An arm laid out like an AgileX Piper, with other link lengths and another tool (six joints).
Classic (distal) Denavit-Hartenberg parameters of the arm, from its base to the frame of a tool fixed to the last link. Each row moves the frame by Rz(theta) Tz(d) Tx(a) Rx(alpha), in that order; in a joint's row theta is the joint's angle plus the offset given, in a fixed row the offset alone. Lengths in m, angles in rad.
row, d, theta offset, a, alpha
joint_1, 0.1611, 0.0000, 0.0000, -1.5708
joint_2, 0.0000, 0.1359, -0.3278, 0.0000
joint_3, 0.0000, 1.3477, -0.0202, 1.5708
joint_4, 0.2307, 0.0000, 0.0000, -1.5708
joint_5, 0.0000, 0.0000, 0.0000, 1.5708
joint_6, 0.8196, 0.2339, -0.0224, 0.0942
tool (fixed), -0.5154, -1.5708, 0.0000, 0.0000
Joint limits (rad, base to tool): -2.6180..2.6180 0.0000..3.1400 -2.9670..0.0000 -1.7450..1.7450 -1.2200..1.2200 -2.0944..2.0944
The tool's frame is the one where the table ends.
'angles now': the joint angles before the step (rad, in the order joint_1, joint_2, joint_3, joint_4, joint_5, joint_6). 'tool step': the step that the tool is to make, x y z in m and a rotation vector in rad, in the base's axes. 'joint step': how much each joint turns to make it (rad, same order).
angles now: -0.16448, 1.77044, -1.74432, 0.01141, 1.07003, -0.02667
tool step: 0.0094, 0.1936, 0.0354, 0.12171, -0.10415, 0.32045
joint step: 0.30132, 0.01621, -0.05576, 0.13241, -0.06154, -0.01694
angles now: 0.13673, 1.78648, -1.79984, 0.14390, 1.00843, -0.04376
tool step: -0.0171, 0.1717, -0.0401, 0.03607, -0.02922, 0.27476
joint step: 0.28966, 0.13965, -0.00163, 0.03588, -0.17621, -0.01615
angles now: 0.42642, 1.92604, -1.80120, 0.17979, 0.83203, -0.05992
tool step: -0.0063, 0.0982, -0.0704, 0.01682, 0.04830, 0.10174
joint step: 0.14302, 0.21014, -0.09241, 0.02075, -0.08888, 0.02962
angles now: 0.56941, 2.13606, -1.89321, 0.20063, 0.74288, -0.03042
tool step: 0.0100, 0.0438, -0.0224, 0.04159, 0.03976, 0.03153
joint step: 0.02719, 0.15801, -0.20731, 0.05350, 0.06068, 0.00290
